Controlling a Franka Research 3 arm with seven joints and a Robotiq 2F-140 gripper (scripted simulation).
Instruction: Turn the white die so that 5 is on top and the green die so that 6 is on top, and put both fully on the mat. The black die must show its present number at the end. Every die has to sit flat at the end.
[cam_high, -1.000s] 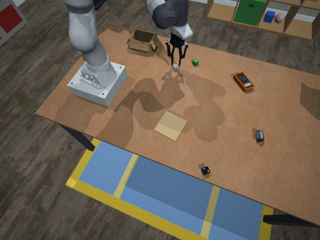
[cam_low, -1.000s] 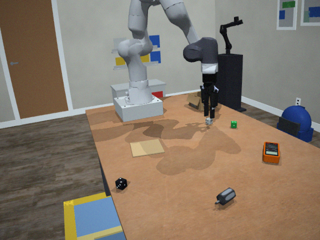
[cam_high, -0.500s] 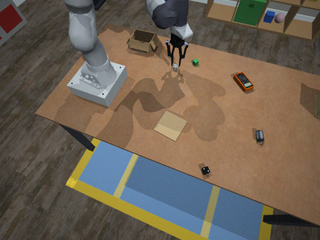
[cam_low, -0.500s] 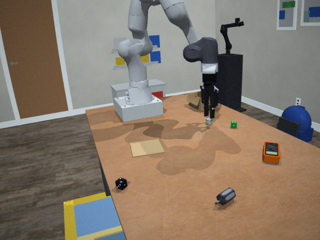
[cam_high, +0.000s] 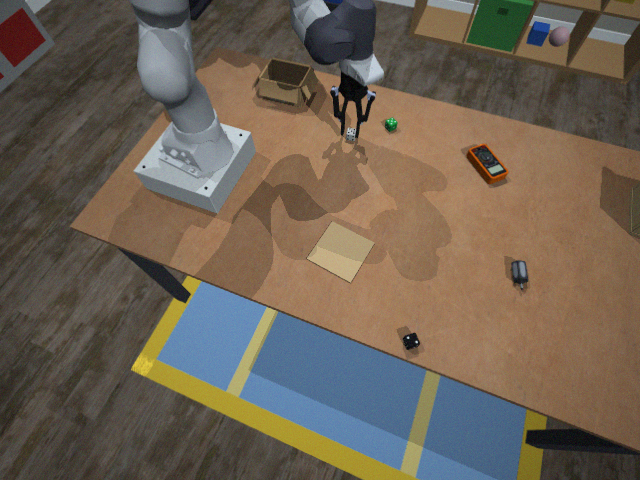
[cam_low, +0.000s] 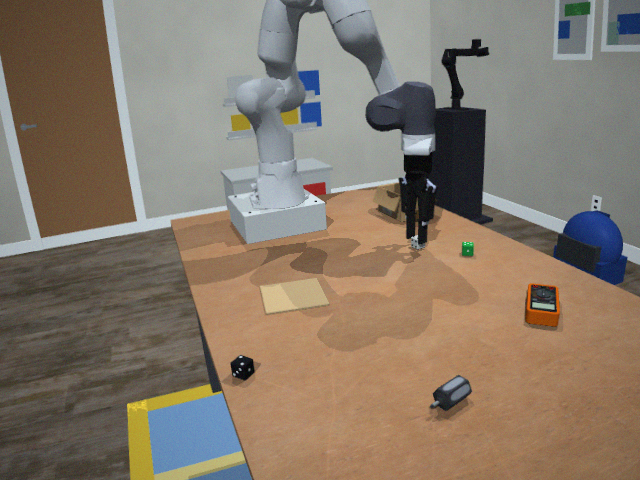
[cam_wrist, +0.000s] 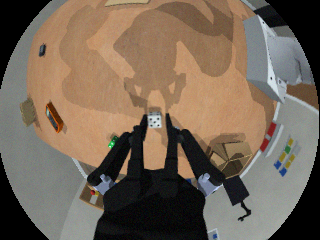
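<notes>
Right now the white die is 40 mm below my hand. Round my hand: tan mat 410 mm to the right, 100 mm ahead, 50 mm below; green die 120 mm ahead, 90 mm to the left, 40 mm below; cardboard box 280 mm behind, 140 mm to the left, 10 mm below.
</notes>
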